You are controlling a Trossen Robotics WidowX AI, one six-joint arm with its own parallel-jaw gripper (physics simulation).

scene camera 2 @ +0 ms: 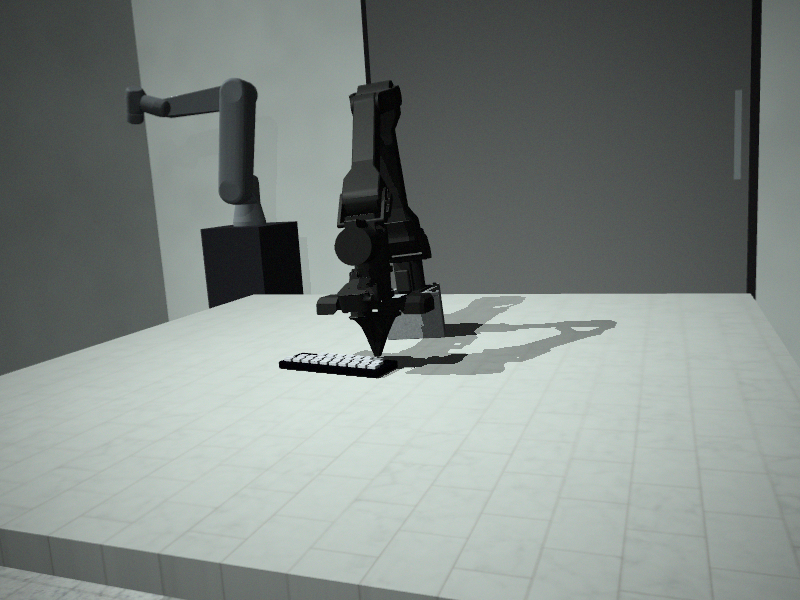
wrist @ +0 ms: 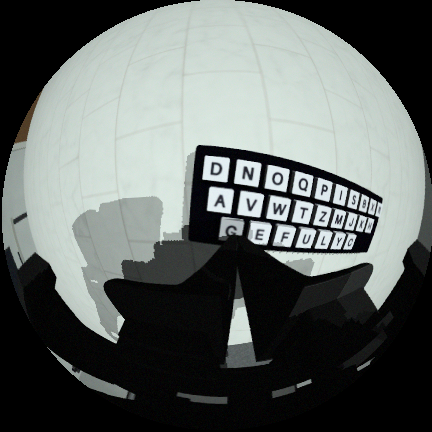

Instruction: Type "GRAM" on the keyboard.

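Seen in the pictures: gripper, between the fingertips: [scene camera 2: 378, 356] [wrist: 235, 241]; arm's base, origin of its link: [scene camera 2: 411, 290].
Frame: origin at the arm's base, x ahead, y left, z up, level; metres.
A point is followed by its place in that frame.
A black keyboard [scene camera 2: 329, 369] @(x 0.307, y -0.020, z -0.077 m) [wrist: 204, 220] @(x 0.267, y 0.064, z -0.073 m) with white letter keys in three rows lies on the table. My gripper [scene camera 2: 378, 354] @(x 0.255, y 0.043, z -0.066 m) [wrist: 235, 241] @(x 0.255, y 0.043, z -0.066 m) is shut and empty, pointing down at the keyboard's near-row end. In the wrist view its tips are at the lower edge of the G key [wrist: 231, 229] @(x 0.263, y 0.046, z -0.067 m), which is shaded and partly covered by them; whether they touch it I cannot tell. The A key [wrist: 220, 200] @(x 0.281, y 0.053, z -0.067 m) is above G in that view, and the M key [wrist: 338, 219] @(x 0.271, y -0.039, z -0.067 m) is in the middle row. The R key [wrist: 379, 207] @(x 0.285, y -0.110, z -0.067 m) is at the far right end of the top row, small and narrow.
The tiled table [scene camera 2: 516, 465] @(x 0.584, y 0.358, z -0.085 m) spreads around the keyboard. My arm's shadow falls on the table to the right in the scene view. A second grey arm [scene camera 2: 237, 142] stands on a dark pedestal [scene camera 2: 232, 264] behind the table at the left.
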